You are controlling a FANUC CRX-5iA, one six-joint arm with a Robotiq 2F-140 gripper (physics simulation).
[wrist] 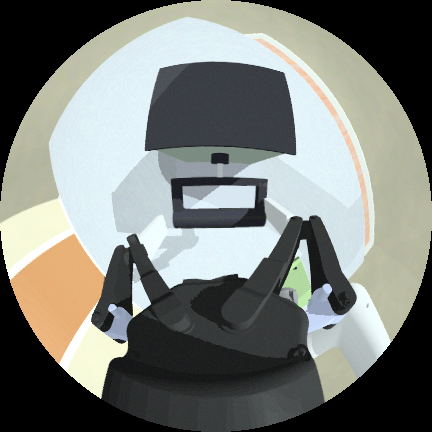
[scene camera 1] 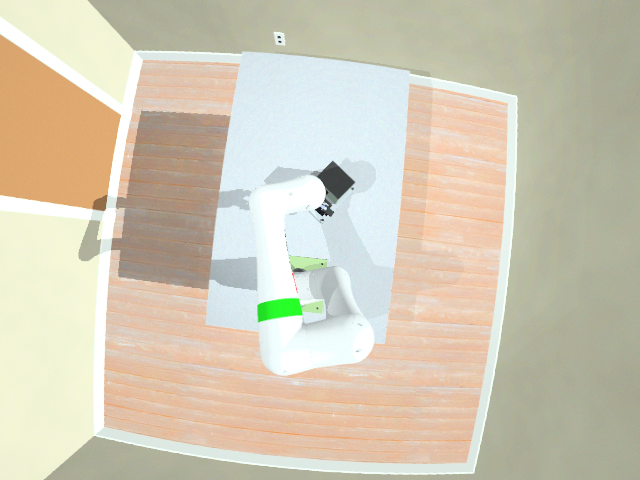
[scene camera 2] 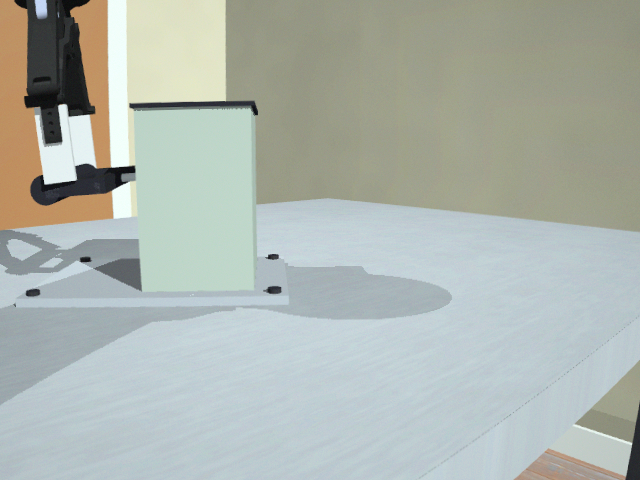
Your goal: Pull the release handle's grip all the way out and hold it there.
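The release handle's housing (scene camera 1: 334, 180) (scene camera 2: 196, 201) (wrist: 220, 107) is a pale green box with a dark lid, upright on a bolted base plate (scene camera 2: 206, 299). Its dark, frame-shaped grip (scene camera 2: 46, 193) (wrist: 219, 219) sticks out sideways, with a short stretch of light rod (scene camera 2: 127, 177) (wrist: 220, 170) showing between grip and housing. My gripper (scene camera 1: 324, 207) (scene camera 2: 73, 173) (wrist: 213, 215) is wide open and points down. Its white fingertips stand at the two ends of the grip's bar, with nothing clamped. The near fingertip covers part of the grip in scene camera 2. Whether they touch it, I cannot tell.
The housing stands on a light grey table (scene camera 1: 310, 103) (scene camera 2: 361, 372) (wrist: 90, 130). The white arm (scene camera 1: 273, 248) reaches over the table from its base, beside light green plates (scene camera 1: 312, 263). A wall lies beyond the table's far edge.
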